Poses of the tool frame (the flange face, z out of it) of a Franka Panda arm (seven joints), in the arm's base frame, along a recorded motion.
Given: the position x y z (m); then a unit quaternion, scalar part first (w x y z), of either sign.
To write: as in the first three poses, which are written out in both.
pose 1, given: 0.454 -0.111 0.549 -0.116 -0.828 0.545 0.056
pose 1, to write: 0.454 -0.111 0.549 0.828 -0.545 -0.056 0.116
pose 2, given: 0.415 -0.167 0.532 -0.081 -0.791 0.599 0.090
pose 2, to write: 0.415 -0.167 0.532 0.791 -0.599 -0.090 0.081
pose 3, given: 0.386 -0.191 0.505 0.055 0.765 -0.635 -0.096
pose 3, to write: 0.386 -0.191 0.505 0.765 -0.635 -0.096 0.055
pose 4, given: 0.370 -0.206 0.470 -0.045 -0.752 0.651 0.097
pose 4, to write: 0.370 -0.206 0.470 0.752 -0.651 -0.097 0.045
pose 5, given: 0.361 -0.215 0.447 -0.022 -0.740 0.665 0.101
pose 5, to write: 0.361 -0.215 0.447 0.740 -0.665 -0.101 0.022
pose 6, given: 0.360 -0.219 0.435 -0.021 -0.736 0.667 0.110
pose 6, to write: 0.360 -0.219 0.435 0.736 -0.667 -0.110 0.021
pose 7, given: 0.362 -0.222 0.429 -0.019 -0.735 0.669 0.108
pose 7, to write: 0.362 -0.222 0.429 0.735 -0.669 -0.108 0.019
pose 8, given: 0.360 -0.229 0.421 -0.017 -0.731 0.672 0.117
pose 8, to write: 0.360 -0.229 0.421 0.731 -0.672 -0.117 0.017
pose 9, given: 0.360 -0.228 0.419 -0.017 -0.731 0.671 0.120
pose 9, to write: 0.360 -0.228 0.419 0.731 -0.671 -0.120 0.017
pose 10, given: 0.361 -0.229 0.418 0.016 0.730 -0.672 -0.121
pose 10, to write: 0.361 -0.229 0.418 0.730 -0.672 -0.121 0.016
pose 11, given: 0.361 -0.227 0.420 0.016 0.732 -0.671 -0.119
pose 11, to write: 0.361 -0.227 0.420 0.732 -0.671 -0.119 0.016
